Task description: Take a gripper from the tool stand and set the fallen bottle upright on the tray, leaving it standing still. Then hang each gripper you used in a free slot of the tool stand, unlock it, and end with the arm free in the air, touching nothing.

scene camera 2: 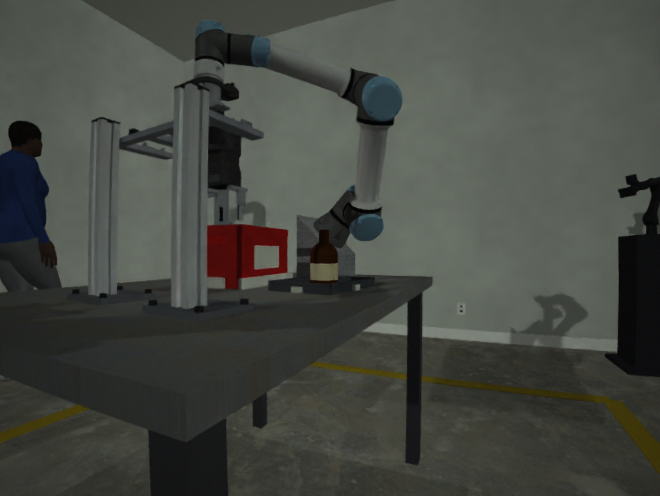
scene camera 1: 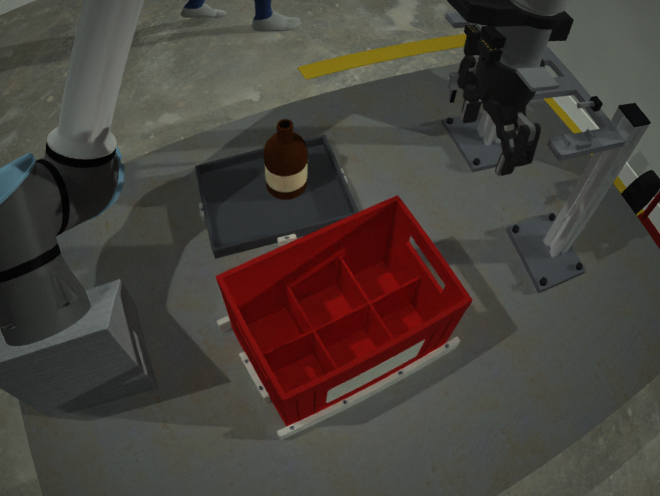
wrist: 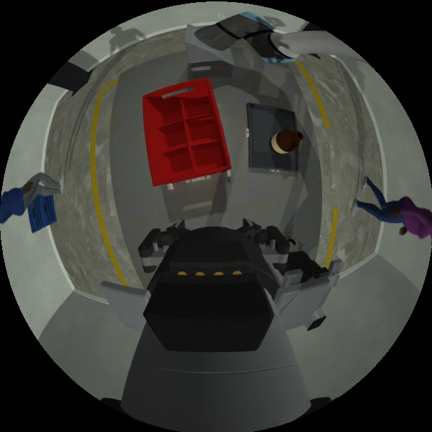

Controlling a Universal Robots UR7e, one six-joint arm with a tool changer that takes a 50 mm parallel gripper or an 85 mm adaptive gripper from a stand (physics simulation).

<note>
I see a brown bottle [scene camera 1: 285, 153], a parallel gripper [scene camera 2: 224, 148] and an adaptive gripper [scene camera 1: 507, 83].
The brown bottle is seen too in scene camera 2 [scene camera 2: 323, 258]. The parallel gripper also shows in the wrist view [wrist: 299, 259]. The adaptive gripper also shows in the wrist view [wrist: 213, 250].
</note>
